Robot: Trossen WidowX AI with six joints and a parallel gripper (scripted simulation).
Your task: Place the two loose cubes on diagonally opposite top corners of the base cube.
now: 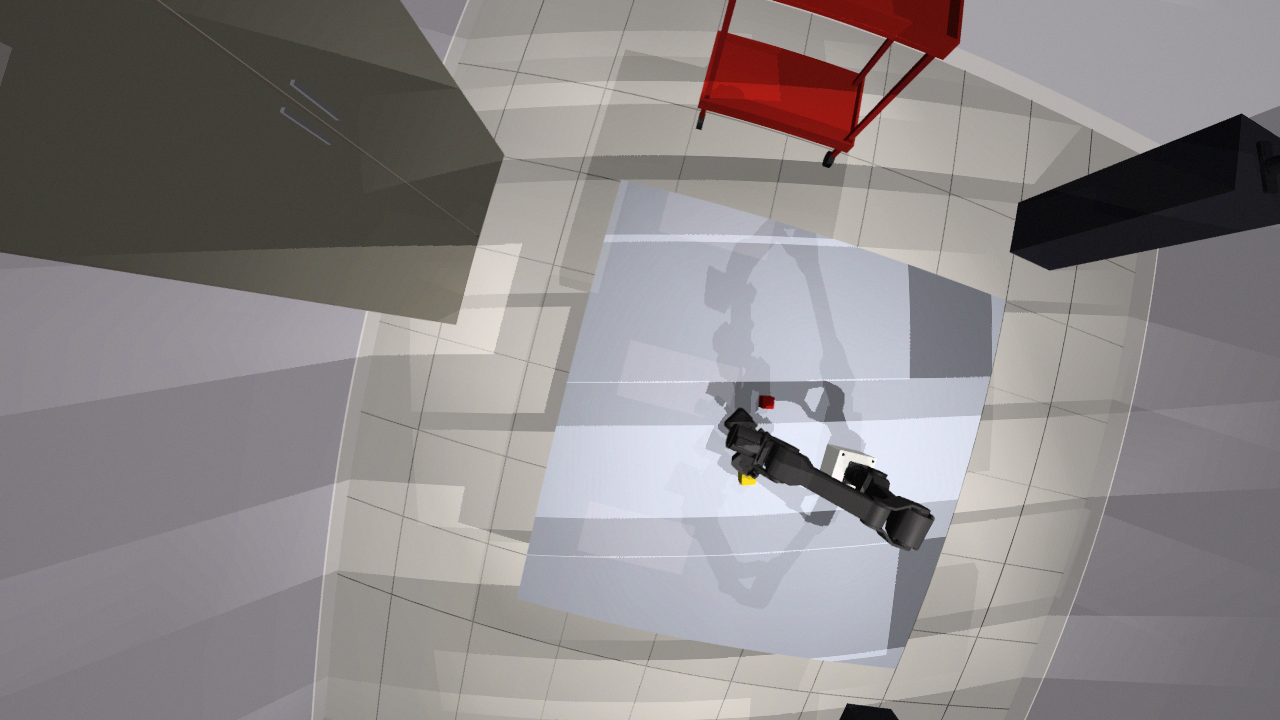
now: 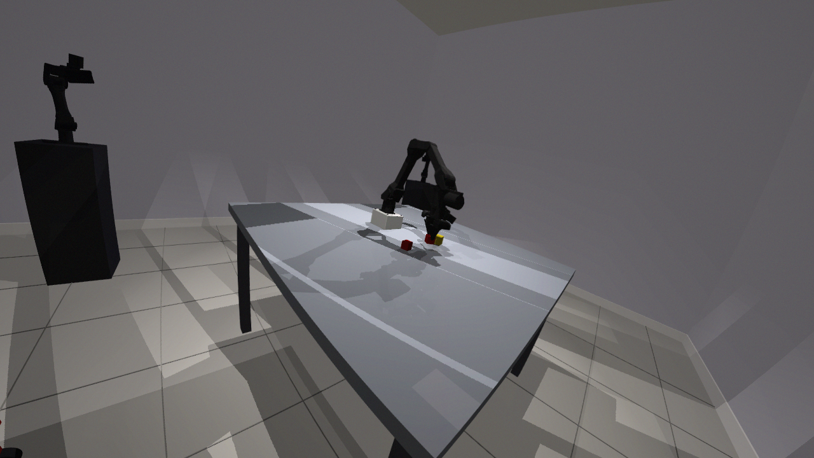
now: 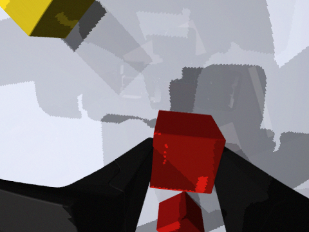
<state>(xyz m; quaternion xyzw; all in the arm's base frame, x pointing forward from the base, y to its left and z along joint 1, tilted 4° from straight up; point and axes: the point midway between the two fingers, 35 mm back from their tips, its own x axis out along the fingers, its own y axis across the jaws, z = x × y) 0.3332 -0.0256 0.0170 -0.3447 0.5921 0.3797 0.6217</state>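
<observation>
My gripper tip is now 12 cm to the right of the yellow cube, 5 cm past it and 3 cm above it.
</observation>
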